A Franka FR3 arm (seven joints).
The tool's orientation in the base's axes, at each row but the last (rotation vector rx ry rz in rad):
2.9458 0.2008 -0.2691
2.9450 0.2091 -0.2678
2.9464 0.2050 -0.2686
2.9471 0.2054 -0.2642
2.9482 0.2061 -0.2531
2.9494 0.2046 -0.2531
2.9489 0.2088 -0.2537
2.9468 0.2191 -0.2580
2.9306 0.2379 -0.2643
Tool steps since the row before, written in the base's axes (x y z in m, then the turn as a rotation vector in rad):
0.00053 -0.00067 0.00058 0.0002 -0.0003 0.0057
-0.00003 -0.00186 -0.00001 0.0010 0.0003 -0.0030
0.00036 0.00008 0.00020 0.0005 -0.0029 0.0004
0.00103 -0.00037 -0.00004 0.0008 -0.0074 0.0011
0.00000 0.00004 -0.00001 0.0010 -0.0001 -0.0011
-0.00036 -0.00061 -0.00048 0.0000 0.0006 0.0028
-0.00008 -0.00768 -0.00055 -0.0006 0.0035 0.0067
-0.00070 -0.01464 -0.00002 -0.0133 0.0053 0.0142
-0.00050 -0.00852 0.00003 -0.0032 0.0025 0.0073
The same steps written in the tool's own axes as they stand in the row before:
0.00033 0.00083 -0.00052 -0.0009 0.0012 -0.0055
-0.00026 0.00181 0.00036 0.0016 -0.0006 0.0027
0.00032 0.00001 -0.00027 0.0001 0.0030 0.0001
0.00097 0.00051 -0.00006 -0.0003 0.0075 0.0002
0.00001 -0.00004 0.00000 0.0012 0.0001 0.0009
-0.00034 0.00046 0.00063 -0.0004 -0.0001 -0.0028
-0.00093 0.00739 0.00196 -0.0014 -0.0024 -0.0071
-0.00259 0.01414 0.00286 -0.0149 -0.0050 -0.0126
-0.00170 0.00818 0.00177 -0.0042 -0.0017 -0.0070

